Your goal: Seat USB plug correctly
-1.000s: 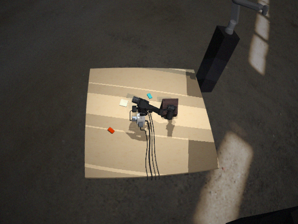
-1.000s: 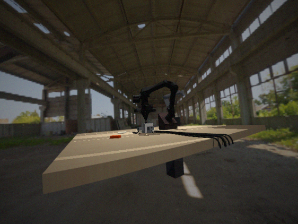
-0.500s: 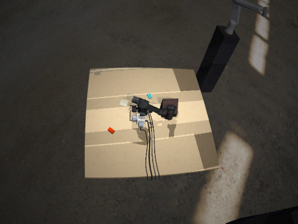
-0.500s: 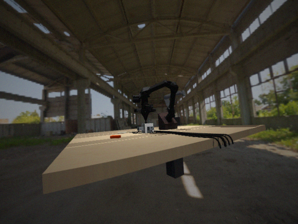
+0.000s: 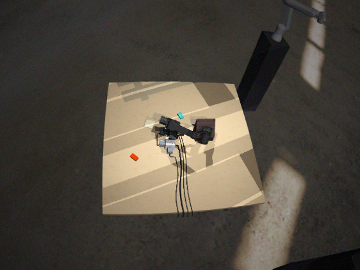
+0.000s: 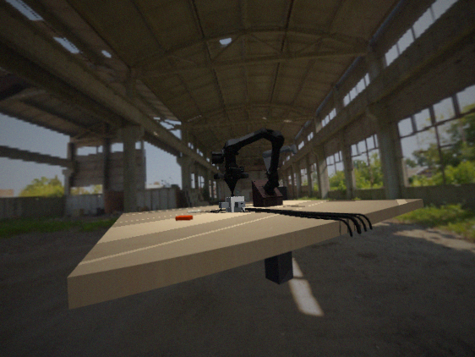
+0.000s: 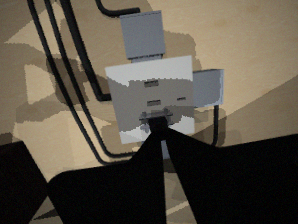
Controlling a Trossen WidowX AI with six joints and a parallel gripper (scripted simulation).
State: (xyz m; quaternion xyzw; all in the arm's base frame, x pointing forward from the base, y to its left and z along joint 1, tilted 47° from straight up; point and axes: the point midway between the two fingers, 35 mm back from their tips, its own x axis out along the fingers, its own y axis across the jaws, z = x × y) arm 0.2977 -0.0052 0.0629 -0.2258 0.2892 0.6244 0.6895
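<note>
Right now the black USB plug is 1 cm below my gripper tip. From my gripper tip the other things lie so: cyan block (14 cm behind, 27 cm to the right, 10 cm below); then orange block (30 cm ahead, 10 cm to the left, 10 cm below); then cream block (14 cm ahead, 21 cm to the right, 10 cm below).
</note>
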